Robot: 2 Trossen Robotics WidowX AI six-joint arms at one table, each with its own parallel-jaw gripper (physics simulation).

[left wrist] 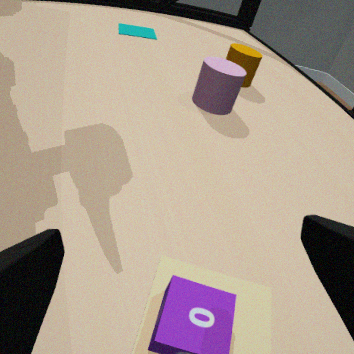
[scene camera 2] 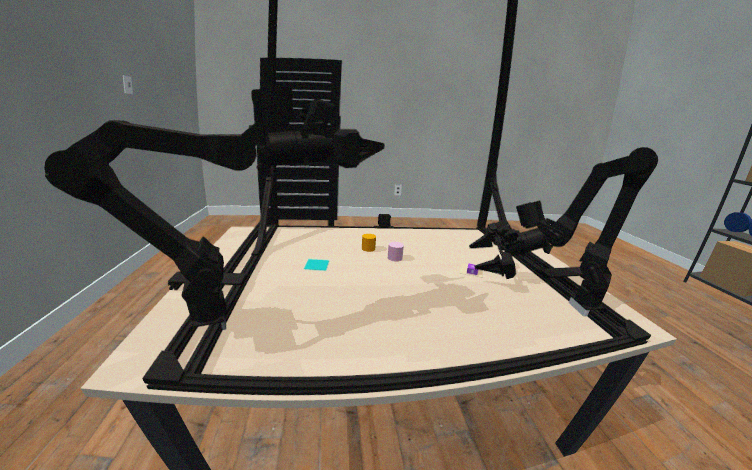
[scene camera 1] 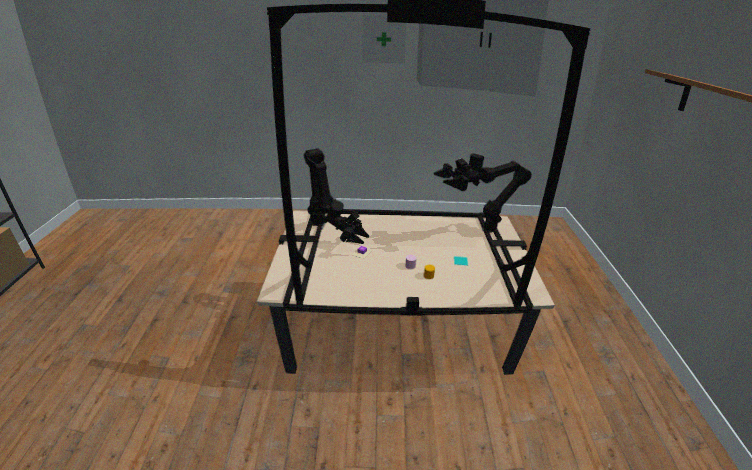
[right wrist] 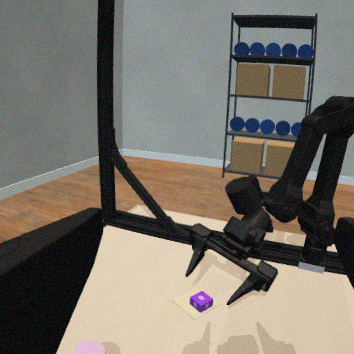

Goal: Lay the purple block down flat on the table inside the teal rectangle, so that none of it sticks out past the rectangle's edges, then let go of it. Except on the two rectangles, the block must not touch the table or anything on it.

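Where they show: left gripper, fingertip midpoint: (left wrist: 183,235) (scene camera 2: 471,256) (scene camera 1: 366,240) (right wrist: 205,289); right gripper, fingertip midpoint: (scene camera 2: 372,144) (scene camera 1: 438,177) (right wrist: 222,225); left arm's base, link origin: (scene camera 2: 587,302) (scene camera 1: 317,222) (right wrist: 312,257); right arm's base, link origin: (scene camera 2: 208,315) (scene camera 1: 490,228).
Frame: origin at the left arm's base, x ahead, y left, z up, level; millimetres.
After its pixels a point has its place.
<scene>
The purple block (scene camera 1: 362,249) @(z 0, x 260, y -207 mm) (scene camera 2: 472,269) @(z -3, x 266, y -185 mm) (left wrist: 194,316) @(z 0, x 258, y -197 mm) (right wrist: 201,300) @(z 0, x 266, y -195 mm) is a small cube marked with a white 0. It rests on a pale yellow rectangle (left wrist: 253,298) @(z -18, x 268, y -240 mm) (right wrist: 182,302) @(z -18, x 270, y -232 mm) on the table. My left gripper (scene camera 1: 361,237) @(z 38, x 276, y -185 mm) (scene camera 2: 474,256) @(z 38, x 276, y -185 mm) (left wrist: 183,235) @(z 38, x 276, y -185 mm) (right wrist: 205,289) @(z 38, x 276, y -185 mm) is open and empty. It hangs low just behind the block, with its fingertips to either side and not touching it. The teal rectangle (scene camera 1: 461,261) @(z -18, x 716, y -219 mm) (scene camera 2: 316,265) @(z -18, x 714, y -207 mm) (left wrist: 137,31) @(z -18, x 707, y -215 mm) lies far off across the table. My right gripper (scene camera 1: 440,177) @(z 325, x 578, y -81 mm) (scene camera 2: 379,146) @(z 325, x 578, y -81 mm) is open and empty, high above the table.
A pink cylinder (scene camera 1: 410,261) @(z 22, x 480, y -302 mm) (scene camera 2: 395,251) @(z 14, x 486, y -256 mm) (left wrist: 218,86) @(z 11, x 461, y -270 mm) and an orange cylinder (scene camera 1: 429,271) @(z 22, x 562, y -362 mm) (scene camera 2: 369,241) @(z 17, x 563, y -318 mm) (left wrist: 244,63) @(z 13, x 542, y -334 mm) stand between the block and the teal rectangle. Black frame rails (scene camera 2: 374,380) @(z -5, x 564, y 192 mm) edge the table. A shelf rack (right wrist: 228,105) stands beyond it.
</scene>
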